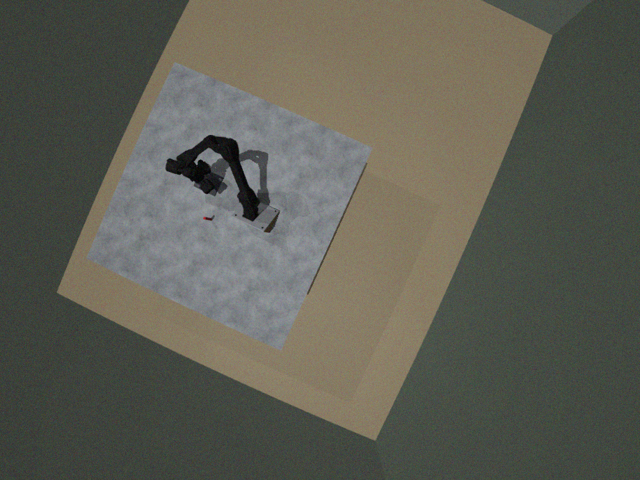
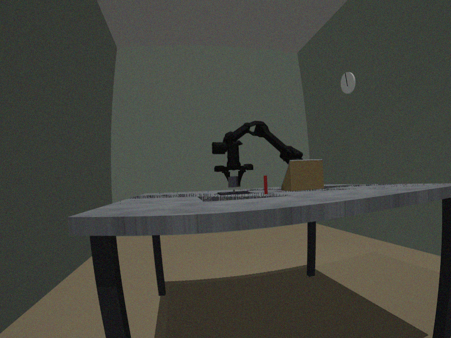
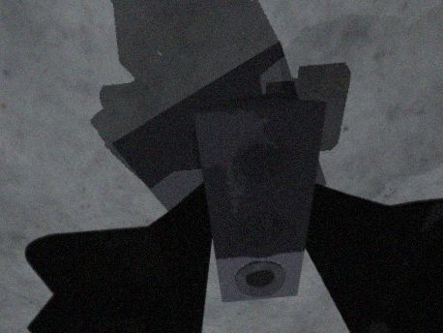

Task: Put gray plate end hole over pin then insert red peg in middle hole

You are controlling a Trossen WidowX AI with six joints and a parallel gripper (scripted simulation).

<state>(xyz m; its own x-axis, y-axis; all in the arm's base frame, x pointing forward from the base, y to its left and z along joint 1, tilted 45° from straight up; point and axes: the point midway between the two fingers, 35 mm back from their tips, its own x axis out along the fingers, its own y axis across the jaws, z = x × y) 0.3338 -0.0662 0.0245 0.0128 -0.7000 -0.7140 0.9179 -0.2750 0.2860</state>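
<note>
Right now the dark base is 10 mm ahead of my gripper tip, 10 mm to the left of it and 30 mm below it. The rest, counted from my gripper tip: gray plate (30 mm above); red peg (100 mm behind, 190 mm to the left).
</note>
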